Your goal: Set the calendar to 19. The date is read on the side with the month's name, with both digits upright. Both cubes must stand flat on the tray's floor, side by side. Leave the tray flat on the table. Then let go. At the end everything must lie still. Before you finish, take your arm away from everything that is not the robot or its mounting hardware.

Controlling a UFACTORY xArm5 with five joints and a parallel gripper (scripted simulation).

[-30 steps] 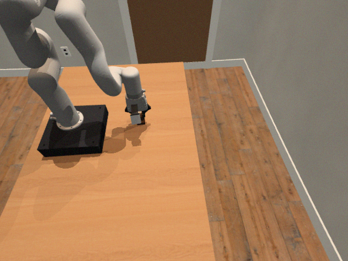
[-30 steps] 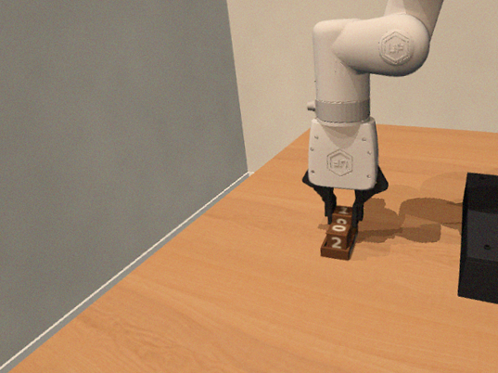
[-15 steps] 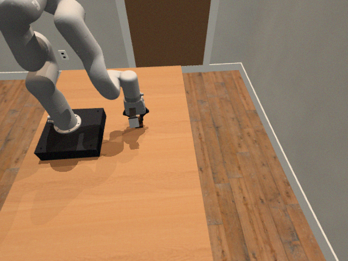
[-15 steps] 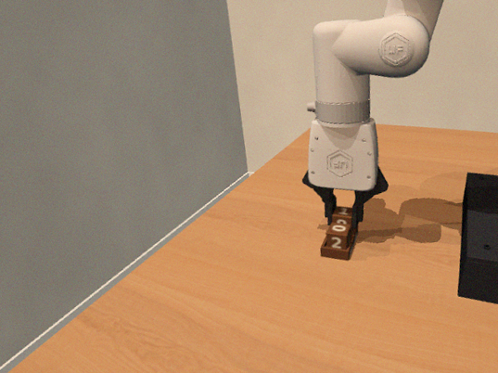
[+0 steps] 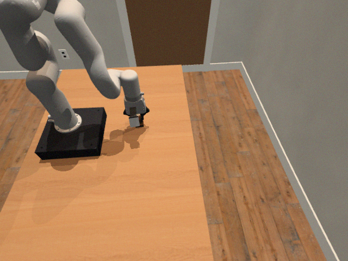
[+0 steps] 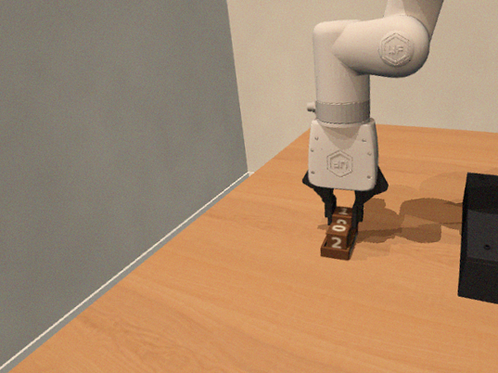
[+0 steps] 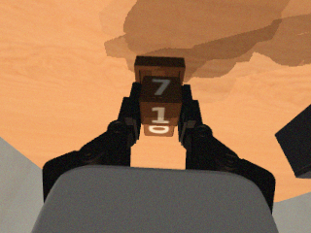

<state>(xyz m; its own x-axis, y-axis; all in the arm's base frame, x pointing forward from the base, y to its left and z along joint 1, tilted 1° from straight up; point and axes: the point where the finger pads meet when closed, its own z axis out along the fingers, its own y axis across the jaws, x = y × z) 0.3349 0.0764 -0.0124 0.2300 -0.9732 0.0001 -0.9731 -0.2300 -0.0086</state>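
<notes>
Right now the tray is 2 cm to the left of my hand and 4 cm below it. From my hand the other things lie so: brown date cube 1 cm behind, 3 cm to the left, 3 cm below.
</notes>
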